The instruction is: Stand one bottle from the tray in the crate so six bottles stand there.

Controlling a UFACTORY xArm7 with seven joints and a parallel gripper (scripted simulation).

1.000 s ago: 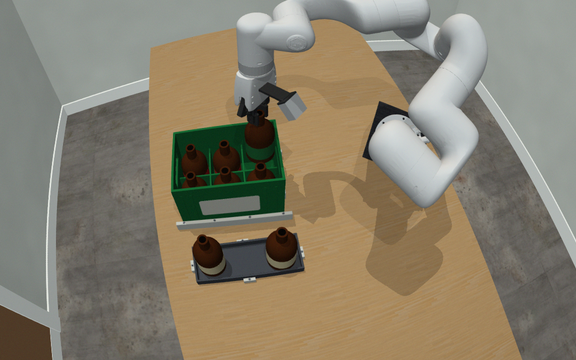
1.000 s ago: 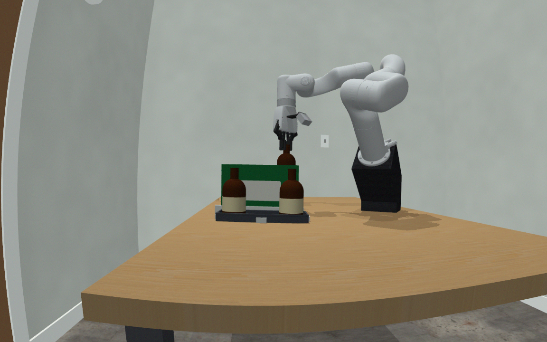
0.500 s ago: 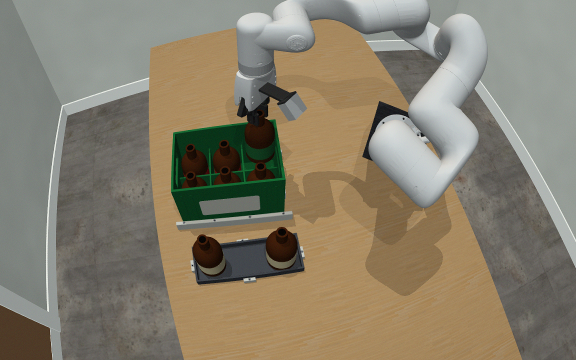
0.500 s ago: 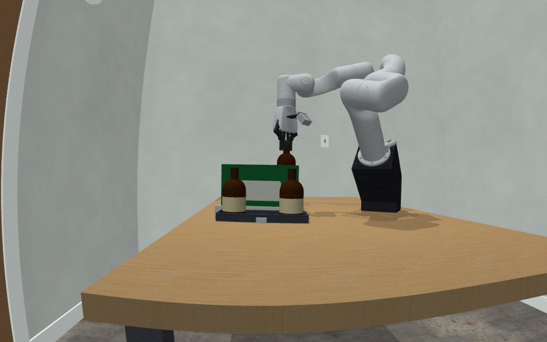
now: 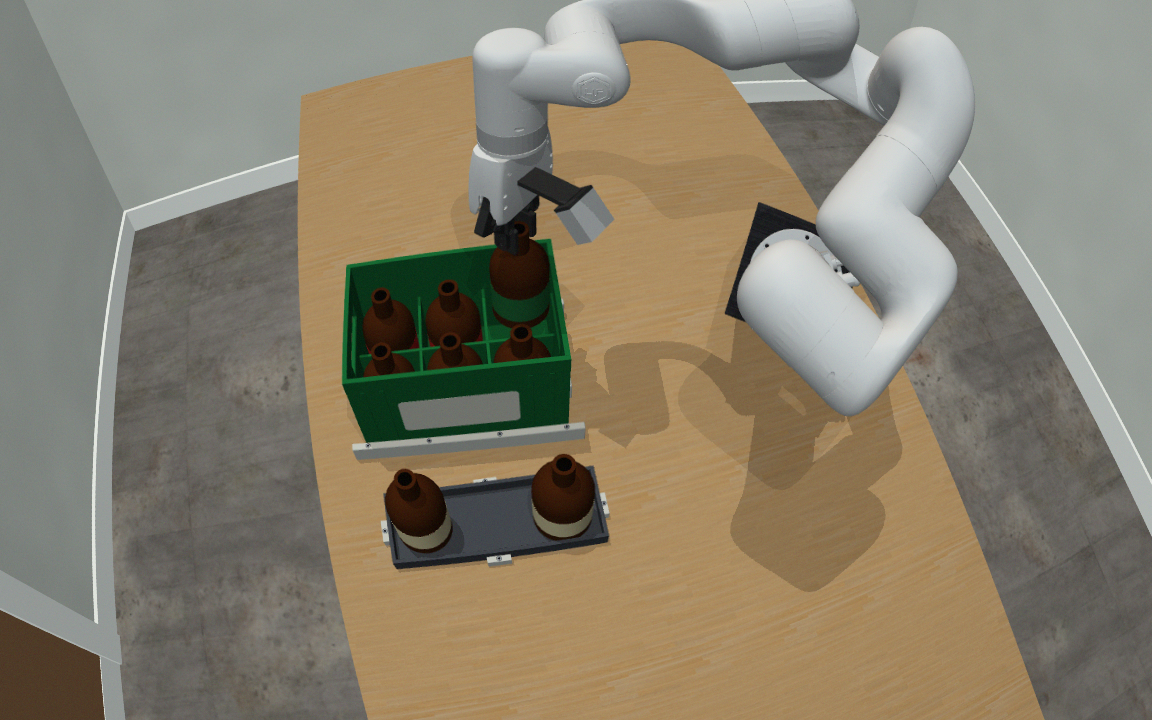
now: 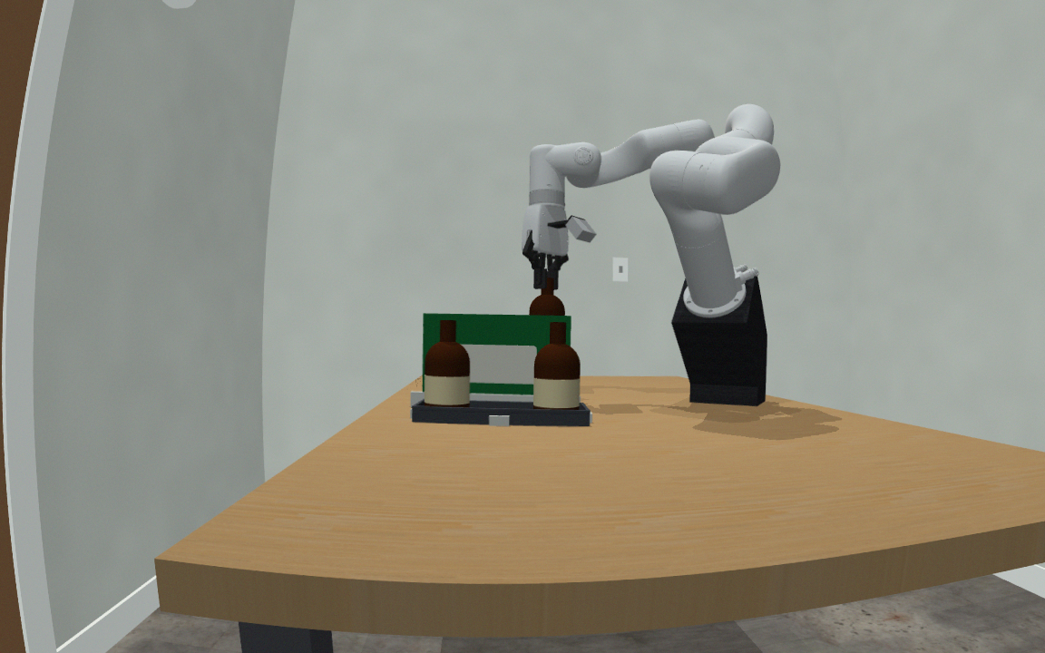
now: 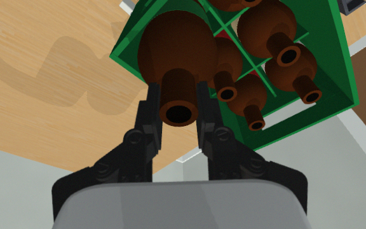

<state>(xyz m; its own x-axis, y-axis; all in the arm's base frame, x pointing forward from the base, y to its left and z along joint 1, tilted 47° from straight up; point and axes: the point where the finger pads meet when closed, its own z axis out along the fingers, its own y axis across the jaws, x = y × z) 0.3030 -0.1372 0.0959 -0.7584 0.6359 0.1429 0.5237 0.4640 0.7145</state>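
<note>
Right now my hand is 7 cm above the green-label bottle. Also, from my hand: dark tray (3 cm ahead, 26 cm to the left, 24 cm below); then green crate (8 cm ahead, 6 cm to the left, 17 cm below).
</note>
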